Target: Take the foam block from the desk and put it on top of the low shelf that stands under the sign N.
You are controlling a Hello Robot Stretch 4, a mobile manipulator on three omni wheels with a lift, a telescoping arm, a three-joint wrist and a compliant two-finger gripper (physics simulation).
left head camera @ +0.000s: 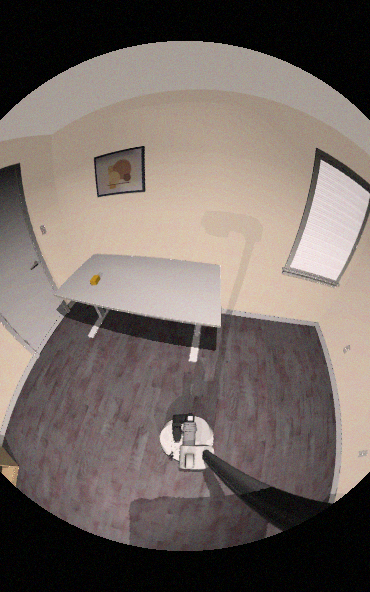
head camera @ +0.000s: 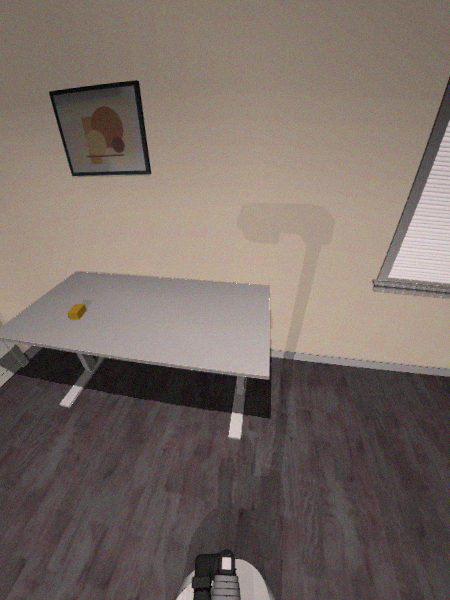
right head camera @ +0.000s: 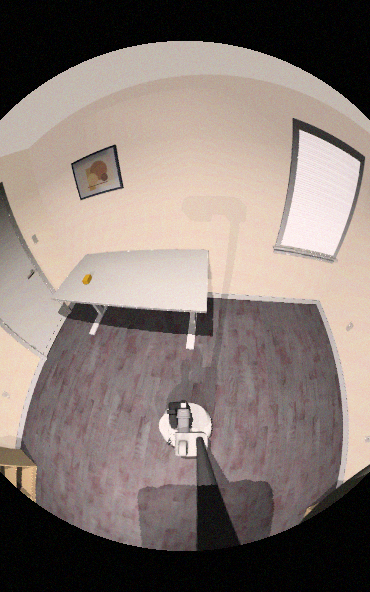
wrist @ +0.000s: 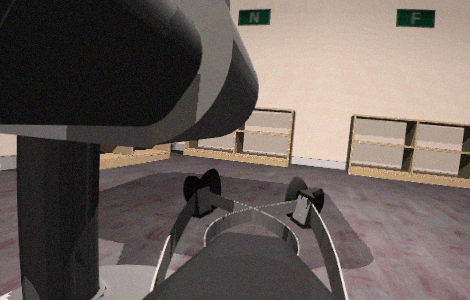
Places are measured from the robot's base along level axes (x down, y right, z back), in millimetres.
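Pixels of known places: gripper, fingertip midpoint: (left head camera: 177, 458) (wrist: 253, 189).
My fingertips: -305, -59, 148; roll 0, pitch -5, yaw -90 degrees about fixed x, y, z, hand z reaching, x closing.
Behind a point stands the place of what it marks, as x, y, z.
The orange-yellow foam block (head camera: 77, 311) {-738, -888, -1084} (left head camera: 95, 280) {-729, -883, -1079} (right head camera: 87, 279) {-727, -884, -1085} lies on the left part of the light grey desk (head camera: 175, 320) {-693, -316, -1083} (left head camera: 165, 290) {-693, -235, -1035} (right head camera: 155, 280) {-693, -208, -1040}. My gripper (wrist: 253, 189) {-305, -59, 148} is open and empty in the wrist view, its two fingertips apart above the floor, away from the desk. The green sign N (wrist: 254, 17) {-1721, 354, 3327} hangs on the wall in the wrist view. Below it stands a low wooden shelf (wrist: 291, 137) {-289, -204, 2948}, its left part hidden behind my own dark body.
A second low shelf (wrist: 382, 175) {-3, -1135, 2728} stands under the sign F (wrist: 415, 18) {-1720, -1461, 3068}. A shelf part (right head camera: 20, 457) shows at the lower left of the right head view. A grey door (left head camera: 25, 265) {-950, -1839, -1045} is left of the desk. A window (head camera: 425, 215) {-1231, 1066, -1382} (right head camera: 320, 195) {-1432, 1305, -1348} is to the right.
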